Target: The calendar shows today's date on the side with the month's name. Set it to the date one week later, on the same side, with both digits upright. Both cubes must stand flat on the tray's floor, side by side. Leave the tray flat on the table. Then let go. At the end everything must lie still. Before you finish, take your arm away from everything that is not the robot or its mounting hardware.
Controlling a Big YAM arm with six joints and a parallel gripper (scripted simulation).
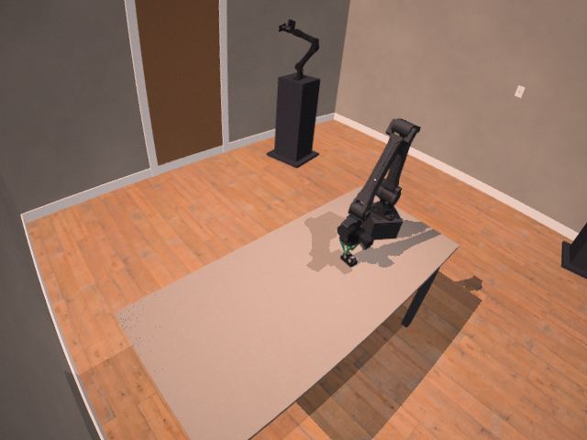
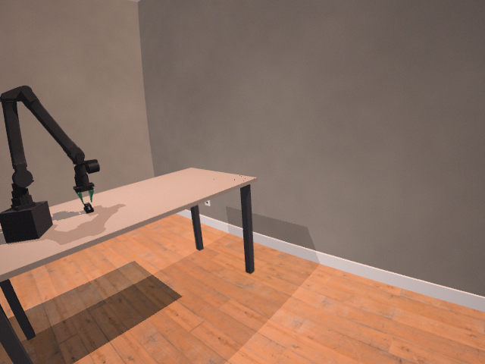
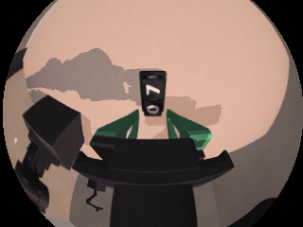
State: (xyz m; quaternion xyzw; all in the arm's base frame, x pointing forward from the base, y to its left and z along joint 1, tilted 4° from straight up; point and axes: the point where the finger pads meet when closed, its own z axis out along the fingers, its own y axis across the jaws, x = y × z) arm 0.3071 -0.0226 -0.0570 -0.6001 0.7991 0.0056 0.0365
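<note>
The dark calendar tray is 5 cm below my hand and 2 cm to the left of it.
</note>
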